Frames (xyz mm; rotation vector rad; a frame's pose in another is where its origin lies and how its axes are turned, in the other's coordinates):
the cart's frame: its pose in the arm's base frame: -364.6 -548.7 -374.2 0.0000 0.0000 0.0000
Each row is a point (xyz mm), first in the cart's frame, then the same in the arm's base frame.
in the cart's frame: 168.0 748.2 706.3
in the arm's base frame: -196.6 199.5 332.1
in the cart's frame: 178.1 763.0 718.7
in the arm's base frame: -186.5 214.3 344.5
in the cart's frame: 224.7 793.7 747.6
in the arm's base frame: -139.9 245.0 373.4
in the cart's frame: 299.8 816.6 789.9
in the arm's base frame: -64.8 267.9 415.7
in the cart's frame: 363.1 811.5 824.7
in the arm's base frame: -1.5 262.8 450.5
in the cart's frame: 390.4 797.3 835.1
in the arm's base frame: 25.8 248.6 460.9
